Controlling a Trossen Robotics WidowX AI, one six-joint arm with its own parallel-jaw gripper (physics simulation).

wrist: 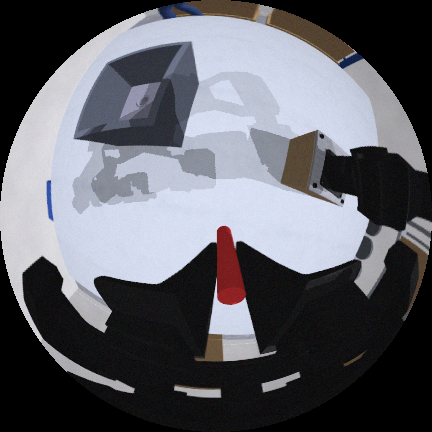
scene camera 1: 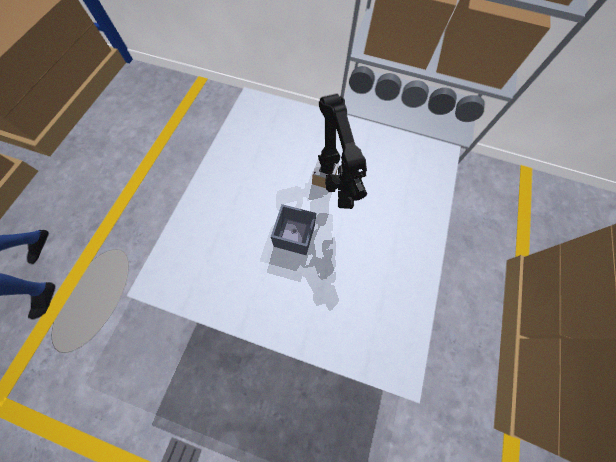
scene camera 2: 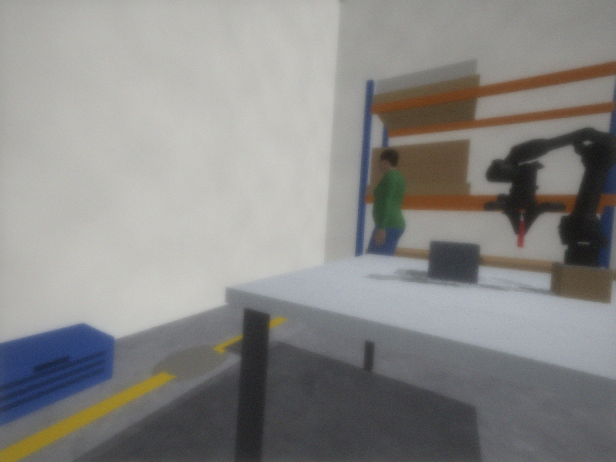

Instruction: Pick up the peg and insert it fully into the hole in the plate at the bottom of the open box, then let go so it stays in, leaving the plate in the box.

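Places are measured from the arm's base along level axes (x left, y back, z up), in centimetres.
Where they show: gripper, between the fingertips: [wrist: 225, 247] [scene camera 1: 342, 196] [scene camera 2: 520, 235]; arm's base, origin of its link: [wrist: 334, 174] [scene camera 1: 327, 168] [scene camera 2: 581, 265].
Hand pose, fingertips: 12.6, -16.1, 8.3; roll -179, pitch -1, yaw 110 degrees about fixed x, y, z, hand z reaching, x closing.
Observation:
Each offset is from my fingertips to the top centre of the thing, as dx, dy, dz. Level surfaces: height alone.
My gripper [scene camera 2: 520, 231] [wrist: 225, 247] is shut on the red peg @[+0.4, +0.1, +4.3] [scene camera 2: 521, 241] [wrist: 230, 280]. The peg is about upright between the fingertips, its lower end in the air above the table. The peg does not show in scene camera 1, where the arm covers that spot. The open dark grey box @[-14.8, -18.9, -4.4] [scene camera 1: 291, 245] [scene camera 2: 454, 262] [wrist: 186, 87] stands on the table, apart from the gripper, left of it in both scene views and at the upper left in the wrist view. On the box bottom lies the pale plate @[-14.8, -18.9, -12.1] [scene camera 1: 288, 233] [wrist: 131, 102] with a round hole [scene camera 1: 294, 231] [wrist: 142, 101].
The white table @[dz -18.2] [scene camera 1: 225, 250] [scene camera 2: 350, 295] carries the box and a wooden block [scene camera 1: 319, 180] [scene camera 2: 582, 284] [wrist: 299, 157] at the arm's base. A grey shelf rack [scene camera 1: 390, 67] stands behind the arm. A person in green [scene camera 2: 390, 200] stands beyond the table.

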